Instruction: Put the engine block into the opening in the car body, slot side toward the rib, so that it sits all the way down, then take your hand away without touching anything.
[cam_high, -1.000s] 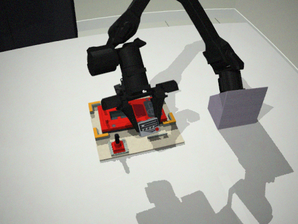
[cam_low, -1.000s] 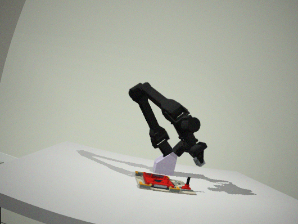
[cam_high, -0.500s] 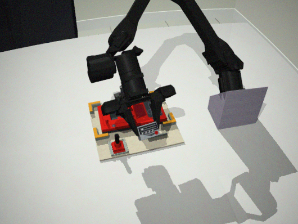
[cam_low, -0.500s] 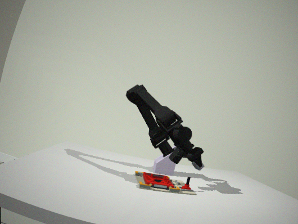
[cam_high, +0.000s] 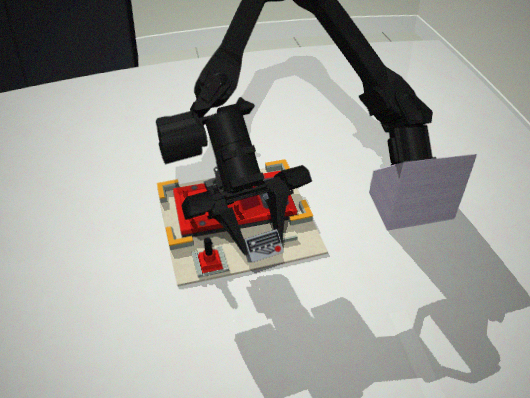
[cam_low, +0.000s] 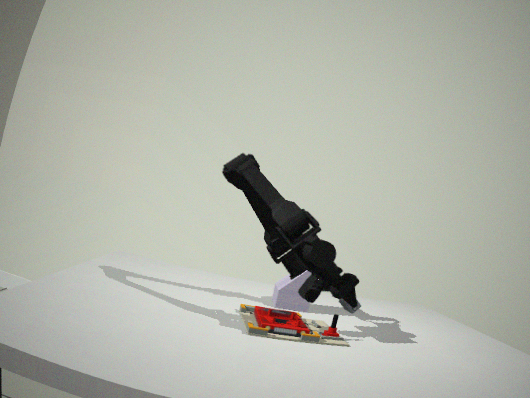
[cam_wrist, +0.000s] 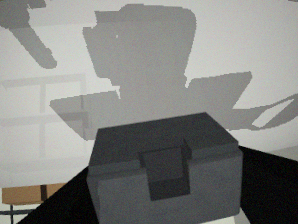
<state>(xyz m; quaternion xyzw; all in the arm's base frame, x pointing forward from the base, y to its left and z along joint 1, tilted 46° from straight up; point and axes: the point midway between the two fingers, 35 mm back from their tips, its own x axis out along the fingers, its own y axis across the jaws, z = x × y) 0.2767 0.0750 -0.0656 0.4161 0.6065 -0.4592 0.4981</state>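
Right now the black peg is 80 mm ahead of my gripper tip, 40 mm to the right of it and 40 mm below it. Round my gripper tip: engine block (10 mm to the right); beige baseplate (40 mm ahead, 150 mm to the right, 70 mm below).
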